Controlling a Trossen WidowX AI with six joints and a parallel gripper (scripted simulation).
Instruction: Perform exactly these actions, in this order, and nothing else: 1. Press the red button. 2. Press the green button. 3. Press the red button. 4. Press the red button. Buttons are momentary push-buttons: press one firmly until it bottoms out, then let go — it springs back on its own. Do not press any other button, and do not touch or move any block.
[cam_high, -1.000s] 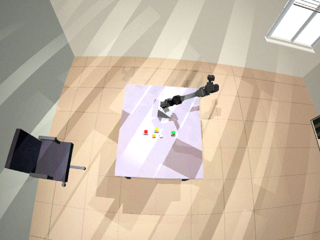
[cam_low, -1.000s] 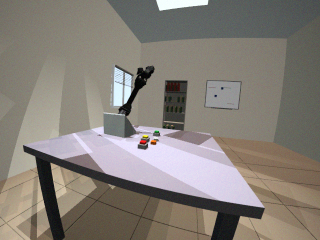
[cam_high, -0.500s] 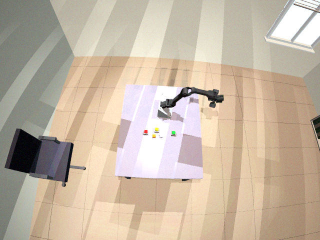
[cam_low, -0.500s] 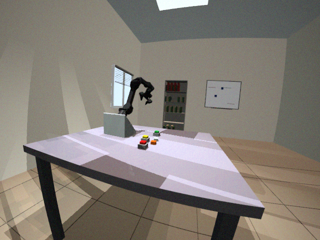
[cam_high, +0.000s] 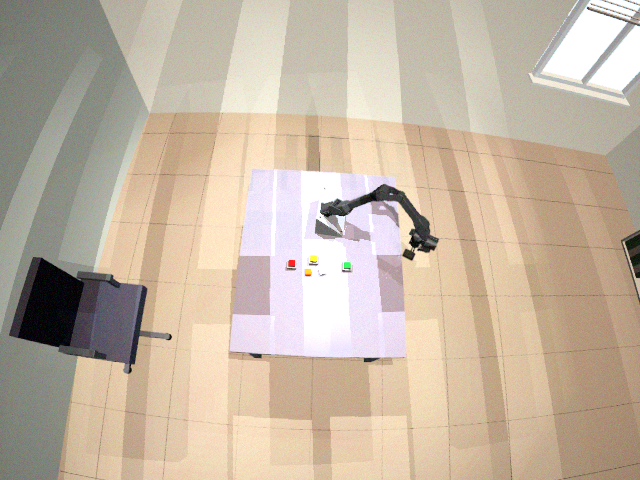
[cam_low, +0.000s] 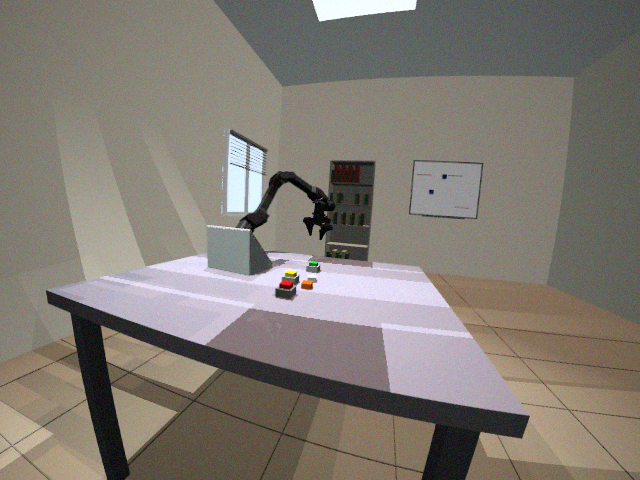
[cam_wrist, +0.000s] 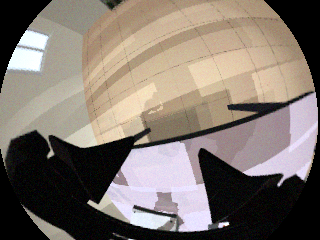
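My gripper tip is 630 mm to the left of the red button, 150 mm short of it and 70 mm above it. Round my gripper tip: green button: 340 mm to the right, 130 mm ahead, 70 mm below; then white block: 470 mm to the right, 170 mm ahead, 90 mm below; then yellow button: 520 mm to the right, 110 mm ahead, 70 mm below.
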